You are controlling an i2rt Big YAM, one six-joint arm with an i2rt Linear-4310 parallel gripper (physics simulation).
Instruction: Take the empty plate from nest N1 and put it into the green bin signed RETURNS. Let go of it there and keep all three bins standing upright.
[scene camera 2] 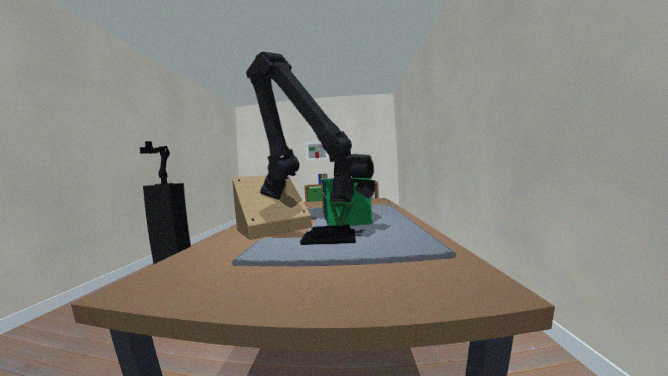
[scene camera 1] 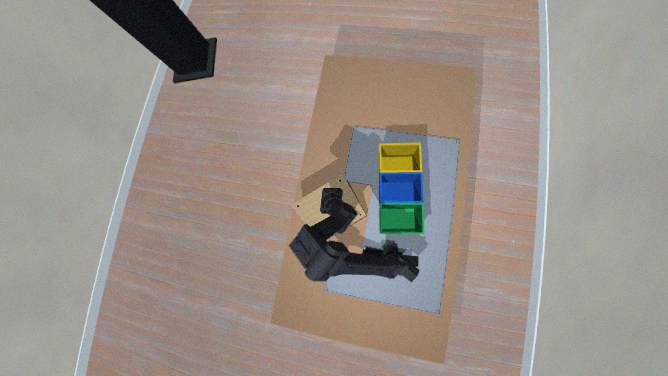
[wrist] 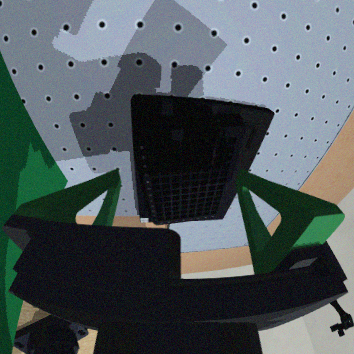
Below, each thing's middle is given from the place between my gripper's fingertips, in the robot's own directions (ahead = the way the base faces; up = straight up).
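The blue bin (scene camera 1: 402,187) is 310 mm to the left of my hand, 80 mm ahead of it and 50 mm above it, and going by their middles, it's the farthest from my hand of the things named here. You'd find the green bin (scene camera 1: 395,218) 180 mm to the left of my hand, 70 mm ahead of it and, again, 50 mm above it. The black plate (wrist: 187,163) is 30 mm behind my hand, 20 mm below it and 10 mm to the right of it. As for the black nest (wrist: 140,104), my hand is 20 mm to the left of that nest, 40 mm past it and 30 mm above it.
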